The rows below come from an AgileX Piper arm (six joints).
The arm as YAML. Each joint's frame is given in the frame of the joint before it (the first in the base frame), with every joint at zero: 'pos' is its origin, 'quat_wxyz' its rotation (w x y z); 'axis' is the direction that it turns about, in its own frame. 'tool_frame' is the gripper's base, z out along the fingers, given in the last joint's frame.
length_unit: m
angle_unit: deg
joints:
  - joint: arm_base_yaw
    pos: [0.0, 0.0, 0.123]
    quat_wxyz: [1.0, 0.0, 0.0, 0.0]
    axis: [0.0, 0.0, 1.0]
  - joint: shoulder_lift
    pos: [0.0, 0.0, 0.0]
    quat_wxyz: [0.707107, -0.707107, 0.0, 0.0]
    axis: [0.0, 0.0, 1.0]
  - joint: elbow
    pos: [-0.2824, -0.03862, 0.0]
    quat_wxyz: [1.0, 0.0, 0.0, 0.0]
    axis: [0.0, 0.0, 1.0]
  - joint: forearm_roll
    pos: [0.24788, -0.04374, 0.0]
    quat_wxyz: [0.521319, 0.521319, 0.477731, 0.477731]
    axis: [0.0, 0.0, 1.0]
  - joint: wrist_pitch
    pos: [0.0, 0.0, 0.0]
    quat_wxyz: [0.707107, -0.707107, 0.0, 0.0]
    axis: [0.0, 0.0, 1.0]
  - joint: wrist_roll
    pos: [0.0, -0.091, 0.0]
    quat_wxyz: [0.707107, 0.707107, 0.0, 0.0]
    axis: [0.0, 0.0, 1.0]
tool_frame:
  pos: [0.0, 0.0, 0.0]
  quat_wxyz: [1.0, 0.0, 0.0, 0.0]
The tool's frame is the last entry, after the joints.
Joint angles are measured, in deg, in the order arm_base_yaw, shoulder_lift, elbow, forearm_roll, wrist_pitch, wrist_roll. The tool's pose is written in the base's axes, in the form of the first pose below.
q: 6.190 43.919 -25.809 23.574 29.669 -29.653
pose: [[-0.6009, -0.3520, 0.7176, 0.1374], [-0.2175, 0.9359, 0.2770, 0.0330], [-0.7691, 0.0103, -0.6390, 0.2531], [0, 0, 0, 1]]
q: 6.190 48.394 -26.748 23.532 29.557 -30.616
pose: [[-0.6397, -0.3613, 0.6785, 0.1491], [-0.2384, 0.9324, 0.2717, 0.0342], [-0.7308, 0.0120, -0.6825, 0.2469], [0, 0, 0, 1]]
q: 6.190 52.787 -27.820 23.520 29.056 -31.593
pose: [[-0.6696, -0.3688, 0.6447, 0.1612], [-0.2569, 0.9294, 0.2649, 0.0352], [-0.6969, 0.0117, -0.7171, 0.2410], [0, 0, 0, 1]]
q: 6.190 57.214 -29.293 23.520 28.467 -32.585
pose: [[-0.6926, -0.3766, 0.6152, 0.1743], [-0.2745, 0.9263, 0.2581, 0.0363], [-0.6670, 0.0099, -0.7450, 0.2361], [0, 0, 0, 1]]
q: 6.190 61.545 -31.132 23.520 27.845 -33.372
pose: [[-0.7102, -0.3823, 0.5911, 0.1883], [-0.2880, 0.9240, 0.2516, 0.0375], [-0.6424, 0.0085, -0.7663, 0.2322], [0, 0, 0, 1]]
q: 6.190 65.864 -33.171 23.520 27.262 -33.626
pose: [[-0.7286, -0.3818, 0.5687, 0.2029], [-0.2926, 0.9242, 0.2455, 0.0387], [-0.6193, 0.0125, -0.7850, 0.2280], [0, 0, 0, 1]]
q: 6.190 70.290 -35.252 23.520 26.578 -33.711
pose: [[-0.7472, -0.3786, 0.5462, 0.2179], [-0.2943, 0.9254, 0.2388, 0.0400], [-0.5959, 0.0177, -0.8029, 0.2223], [0, 0, 0, 1]]
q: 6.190 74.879 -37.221 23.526 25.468 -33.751
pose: [[-0.7649, -0.3724, 0.5256, 0.2333], [-0.2940, 0.9278, 0.2297, 0.0410], [-0.5732, 0.0212, -0.8192, 0.2143], [0, 0, 0, 1]]
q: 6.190 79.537 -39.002 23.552 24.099 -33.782
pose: [[-0.7826, -0.3646, 0.5046, 0.2482], [-0.2926, 0.9308, 0.2188, 0.0419], [-0.5495, 0.0236, -0.8352, 0.2039], [0, 0, 0, 1]]
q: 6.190 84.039 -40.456 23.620 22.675 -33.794
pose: [[-0.8010, -0.3560, 0.4814, 0.2613], [-0.2904, 0.9341, 0.2076, 0.0425], [-0.5236, 0.0265, -0.8516, 0.1912], [0, 0, 0, 1]]
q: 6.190 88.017 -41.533 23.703 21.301 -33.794
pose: [[-0.8176, -0.3475, 0.4590, 0.2716], [-0.2879, 0.9373, 0.1967, 0.0428], [-0.4986, 0.0287, -0.8664, 0.1781], [0, 0, 0, 1]]
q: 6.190 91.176 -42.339 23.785 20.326 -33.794
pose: [[-0.8315, -0.3411, 0.4384, 0.2790], [-0.2860, 0.9395, 0.1885, 0.0431], [-0.4762, 0.0313, -0.8788, 0.1668], [0, 0, 0, 1]]
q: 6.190 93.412 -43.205 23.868 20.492 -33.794
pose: [[-0.8440, -0.3400, 0.4149, 0.2839], [-0.2863, 0.9396, 0.1875, 0.0438], [-0.4536, 0.0394, -0.8903, 0.1591], [0, 0, 0, 1]]
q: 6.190 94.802 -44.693 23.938 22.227 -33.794
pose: [[-0.8536, -0.3460, 0.3894, 0.2886], [-0.2900, 0.9366, 0.1966, 0.0454], [-0.4327, 0.0549, -0.8998, 0.1572], [0, 0, 0, 1]]
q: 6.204 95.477 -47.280 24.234 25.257 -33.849
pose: [[-0.8569, -0.3570, 0.3717, 0.2955], [-0.2939, 0.9310, 0.2166, 0.0482], [-0.4234, 0.0763, -0.9027, 0.1627], [0, 0, 0, 1]]
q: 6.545 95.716 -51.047 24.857 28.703 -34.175
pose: [[-0.8479, -0.3784, 0.3713, 0.3056], [-0.3033, 0.9207, 0.2458, 0.0536], [-0.4349, 0.0958, -0.8954, 0.1755], [0, 0, 0, 1]]
